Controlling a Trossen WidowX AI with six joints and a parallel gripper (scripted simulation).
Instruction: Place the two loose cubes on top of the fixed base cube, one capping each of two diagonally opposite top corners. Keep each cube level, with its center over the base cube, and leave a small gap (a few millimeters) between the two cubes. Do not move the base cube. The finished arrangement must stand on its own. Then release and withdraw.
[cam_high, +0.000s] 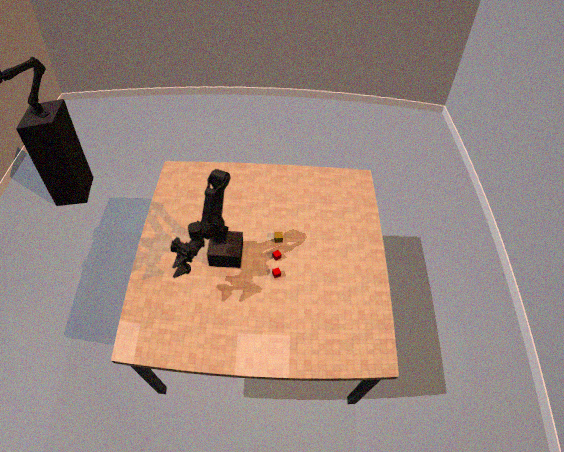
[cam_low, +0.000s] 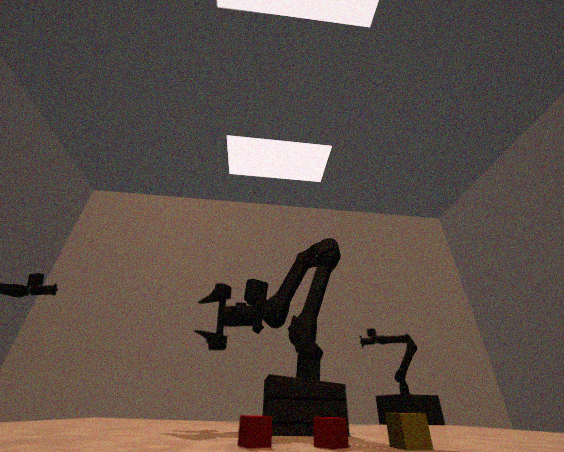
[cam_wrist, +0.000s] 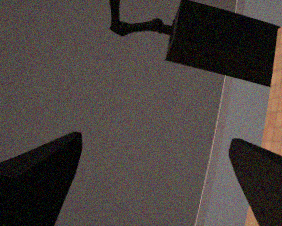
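Right now my gripper tip is 470 mm short of the red cube, 220 mm to the right of it and 260 mm above it. The rest, counted from my gripper tip: yellow base cube: 490 mm ahead, 320 mm to the left, 260 mm below.
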